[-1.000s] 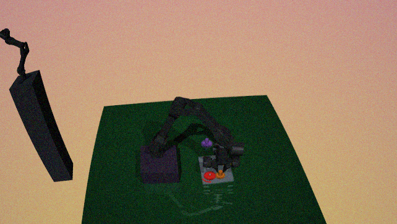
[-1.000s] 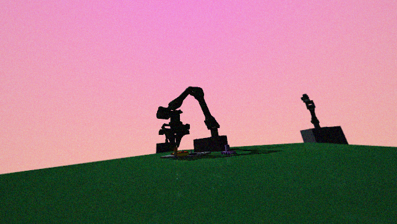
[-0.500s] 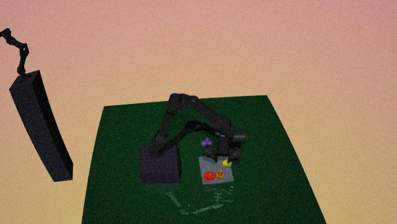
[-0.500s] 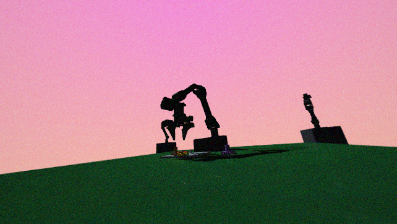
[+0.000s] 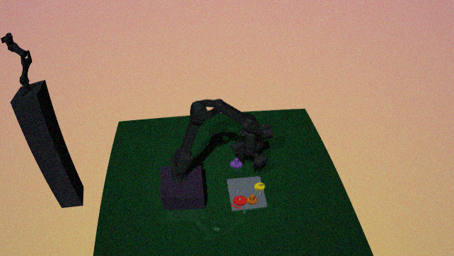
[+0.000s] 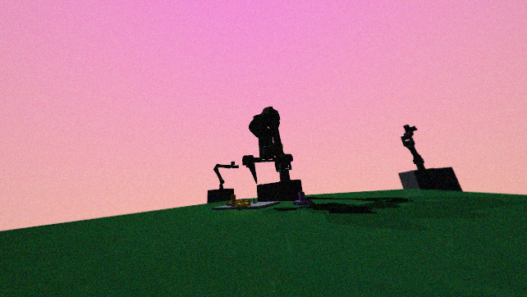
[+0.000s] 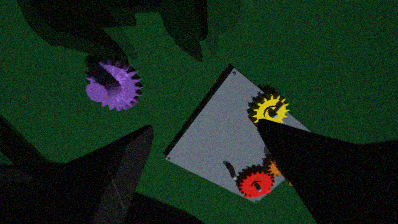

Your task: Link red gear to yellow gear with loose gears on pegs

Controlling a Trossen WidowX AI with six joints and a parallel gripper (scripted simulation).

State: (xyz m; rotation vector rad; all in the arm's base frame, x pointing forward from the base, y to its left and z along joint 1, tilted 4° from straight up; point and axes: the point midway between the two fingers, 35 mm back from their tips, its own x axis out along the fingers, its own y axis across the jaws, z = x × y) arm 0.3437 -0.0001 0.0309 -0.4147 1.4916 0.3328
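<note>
My gripper tip is 11 cm to the right of the purple gear, 6 cm above it and 3 cm past it. The rest, counted from my gripper tip: orange gear: 17 cm to the right, 6 cm below, 4 cm behind; yellow gear: 9 cm to the right, 6 cm below, 3 cm ahead; red gear: 16 cm to the right, 9 cm behind, 6 cm below.
</note>
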